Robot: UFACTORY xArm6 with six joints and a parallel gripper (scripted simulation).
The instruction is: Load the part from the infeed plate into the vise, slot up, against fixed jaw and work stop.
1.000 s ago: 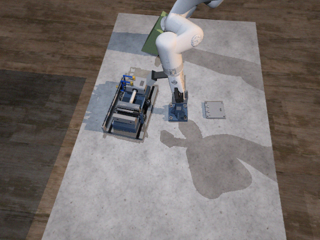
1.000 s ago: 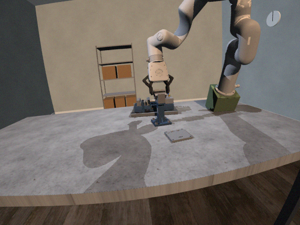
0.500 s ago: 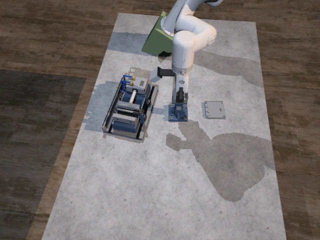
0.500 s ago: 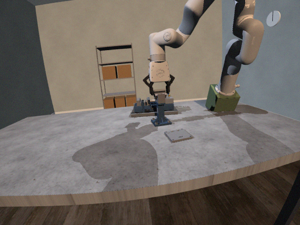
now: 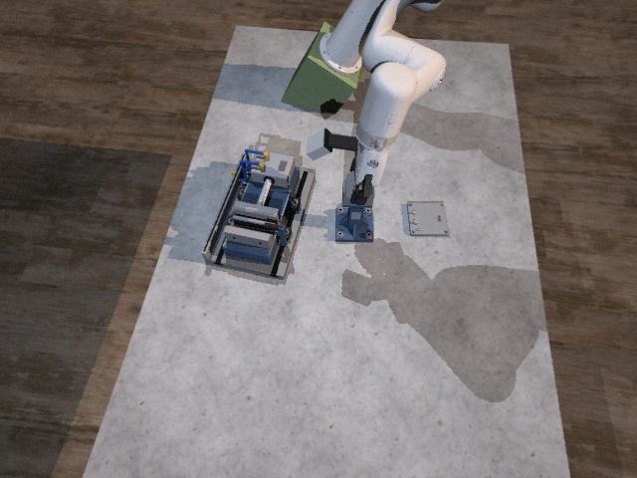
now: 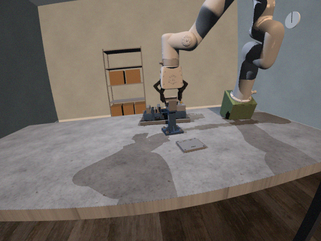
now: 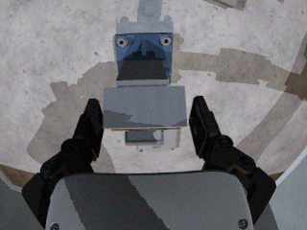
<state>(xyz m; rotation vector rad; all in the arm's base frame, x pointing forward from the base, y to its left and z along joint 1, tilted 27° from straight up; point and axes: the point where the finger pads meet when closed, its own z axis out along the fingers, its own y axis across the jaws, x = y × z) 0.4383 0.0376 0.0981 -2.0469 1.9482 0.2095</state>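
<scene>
Now: the part 10 mm below my hand. From my hand the other things lie so: air cylinder rod 220 mm to the right, 90 mm below, 10 mm behind; then air cylinder 210 mm to the right, 90 mm below, 90 mm behind; then blue vise body 220 mm to the right, 130 mm below, 10 mm ahead.
</scene>
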